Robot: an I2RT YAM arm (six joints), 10 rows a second.
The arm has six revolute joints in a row. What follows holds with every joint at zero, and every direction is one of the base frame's.
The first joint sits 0.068 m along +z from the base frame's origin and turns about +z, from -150 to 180 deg.
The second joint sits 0.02 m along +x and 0.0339 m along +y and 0.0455 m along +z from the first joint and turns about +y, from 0 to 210 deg.
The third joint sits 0.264 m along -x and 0.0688 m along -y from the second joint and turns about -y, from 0 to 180 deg.
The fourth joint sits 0.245 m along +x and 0.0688 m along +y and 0.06 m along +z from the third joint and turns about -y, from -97 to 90 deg.
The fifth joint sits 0.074 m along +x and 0.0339 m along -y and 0.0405 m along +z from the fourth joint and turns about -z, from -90 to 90 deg.
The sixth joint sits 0.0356 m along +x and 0.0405 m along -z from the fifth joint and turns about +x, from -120 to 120 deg.
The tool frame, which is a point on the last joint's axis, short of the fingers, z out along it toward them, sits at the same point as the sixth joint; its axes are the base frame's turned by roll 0, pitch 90 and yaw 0 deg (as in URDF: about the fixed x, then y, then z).
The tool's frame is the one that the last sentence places.
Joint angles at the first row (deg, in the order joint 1, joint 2, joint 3, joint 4, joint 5, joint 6):
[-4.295, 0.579, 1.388, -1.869, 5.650, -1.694]
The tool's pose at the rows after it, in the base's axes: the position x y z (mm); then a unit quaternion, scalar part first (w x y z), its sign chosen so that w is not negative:
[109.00 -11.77 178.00 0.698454 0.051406 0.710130 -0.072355]
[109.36 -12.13 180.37 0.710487 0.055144 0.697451 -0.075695]
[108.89 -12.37 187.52 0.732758 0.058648 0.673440 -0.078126]
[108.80 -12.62 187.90 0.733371 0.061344 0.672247 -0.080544]
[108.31 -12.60 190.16 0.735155 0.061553 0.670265 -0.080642]
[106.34 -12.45 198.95 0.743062 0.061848 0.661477 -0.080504]
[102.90 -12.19 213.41 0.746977 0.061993 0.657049 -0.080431]
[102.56 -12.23 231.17 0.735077 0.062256 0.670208 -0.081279]
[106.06 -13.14 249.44 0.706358 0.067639 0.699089 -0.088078]
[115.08 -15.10 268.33 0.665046 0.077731 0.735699 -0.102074]
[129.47 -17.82 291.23 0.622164 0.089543 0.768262 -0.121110]
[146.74 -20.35 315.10 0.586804 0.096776 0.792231 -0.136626]
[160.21 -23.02 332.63 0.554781 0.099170 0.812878 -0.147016]
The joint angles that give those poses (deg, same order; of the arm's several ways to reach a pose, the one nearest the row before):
[-4.296, 0.578, 1.365, -1.585, 5.758, -1.694]
[-4.292, 0.626, 1.017, 0.823, 6.309, -1.694]
[-4.295, 0.597, 1.016, 4.553, 6.742, -1.694]
[-4.295, 0.604, 1.037, 4.692, 7.158, -1.694]
[-4.298, 0.601, 1.431, 4.601, 7.177, -1.694]
[-4.296, 0.603, 2.896, 4.494, 7.179, -1.694]
[-4.295, 1.148, 5.979, 2.633, 7.180, -1.694]
[-4.293, 4.818, 10.786, -0.537, 7.291, -1.694]
[-4.293, 10.545, 16.754, -5.433, 8.340, -1.694]
[-4.298, 18.176, 23.618, -10.960, 10.412, -1.694]
[-4.297, 26.984, 31.682, -16.337, 13.101, -1.694]
[-4.292, 35.332, 39.987, -21.146, 15.160, -1.715]
[-4.690, 41.451, 46.851, -26.196, 16.053, -1.891]

